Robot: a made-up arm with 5 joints. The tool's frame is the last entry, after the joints.
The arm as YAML. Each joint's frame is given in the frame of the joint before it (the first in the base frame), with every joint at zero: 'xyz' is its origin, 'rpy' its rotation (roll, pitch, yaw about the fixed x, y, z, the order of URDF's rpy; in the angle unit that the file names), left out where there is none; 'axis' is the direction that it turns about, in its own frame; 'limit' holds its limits. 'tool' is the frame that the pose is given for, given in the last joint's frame.
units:
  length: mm
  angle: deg
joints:
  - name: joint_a
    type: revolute
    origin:
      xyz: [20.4, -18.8, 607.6]
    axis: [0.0, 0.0, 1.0]
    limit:
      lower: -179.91
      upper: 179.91
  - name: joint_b
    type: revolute
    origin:
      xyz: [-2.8, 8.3, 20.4]
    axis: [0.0, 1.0, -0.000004]
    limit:
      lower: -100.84
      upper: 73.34
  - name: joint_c
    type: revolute
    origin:
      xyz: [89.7, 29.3, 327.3]
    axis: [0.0, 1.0, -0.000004]
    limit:
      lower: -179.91
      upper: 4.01
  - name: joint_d
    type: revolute
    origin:
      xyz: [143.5, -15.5, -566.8]
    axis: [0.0, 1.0, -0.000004]
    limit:
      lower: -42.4
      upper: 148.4
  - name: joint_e
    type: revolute
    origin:
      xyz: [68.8, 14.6, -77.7]
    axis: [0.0, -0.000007, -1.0]
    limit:
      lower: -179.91
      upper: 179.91
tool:
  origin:
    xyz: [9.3, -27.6, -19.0]
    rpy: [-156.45, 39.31, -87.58]
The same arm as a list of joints. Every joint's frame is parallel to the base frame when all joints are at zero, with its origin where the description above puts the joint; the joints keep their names.
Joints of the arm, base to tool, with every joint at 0 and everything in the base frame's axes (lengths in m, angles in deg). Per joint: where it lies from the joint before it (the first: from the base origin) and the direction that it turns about. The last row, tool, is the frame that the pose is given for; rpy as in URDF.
joint_a: axis 0 0 1 offset 0.0204 -0.0188 0.6076
joint_b: axis 0 1 0 offset -0.0028 0.0083 0.0204
joint_c: axis 0 1 0 offset 0.0897 0.0293 0.3273
joint_d: axis 0 1 0 offset 0.1435 -0.0155 -0.5668
joint_e: axis 0 0 -1 offset 0.0688 0.0146 -0.0777
tool: offset 0.0093 -0.0276 -0.019 rpy -156.45 39.31 -87.58
Joint limits (deg, base to tool): -179.91..179.91 -100.84..73.34 -179.91..4.01 -42.4..148.4 -179.91..179.91

